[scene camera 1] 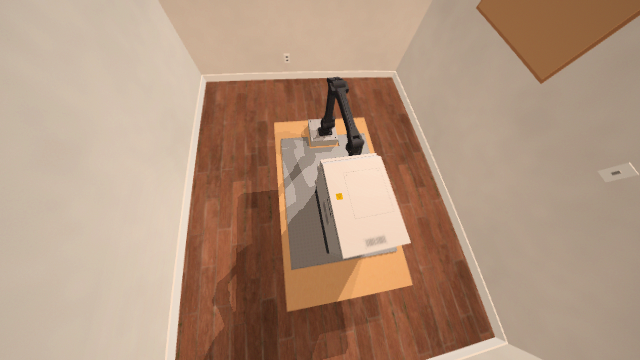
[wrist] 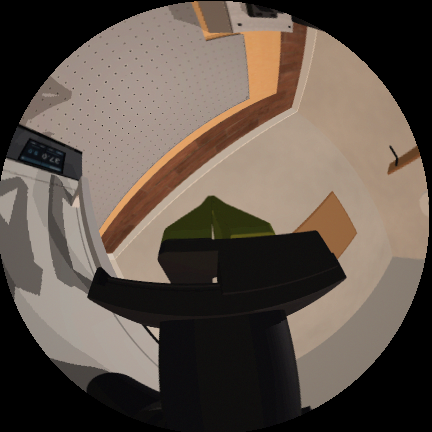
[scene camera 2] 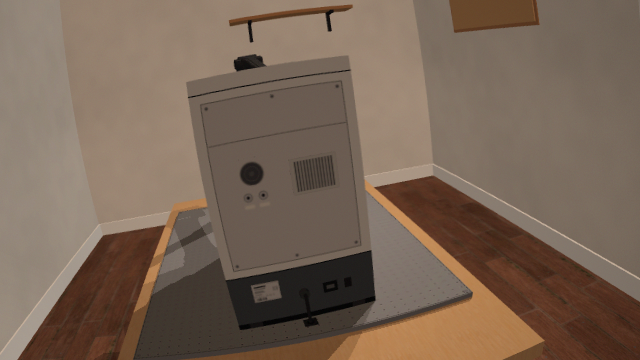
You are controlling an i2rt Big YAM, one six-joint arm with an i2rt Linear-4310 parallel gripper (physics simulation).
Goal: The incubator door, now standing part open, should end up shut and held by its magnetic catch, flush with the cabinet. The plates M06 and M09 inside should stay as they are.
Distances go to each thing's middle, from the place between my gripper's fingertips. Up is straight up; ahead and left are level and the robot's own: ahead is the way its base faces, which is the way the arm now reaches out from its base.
The incubator (scene camera 2: 278, 146) is 38 cm ahead of my hand, 18 cm to the right of it and 4 cm below it.
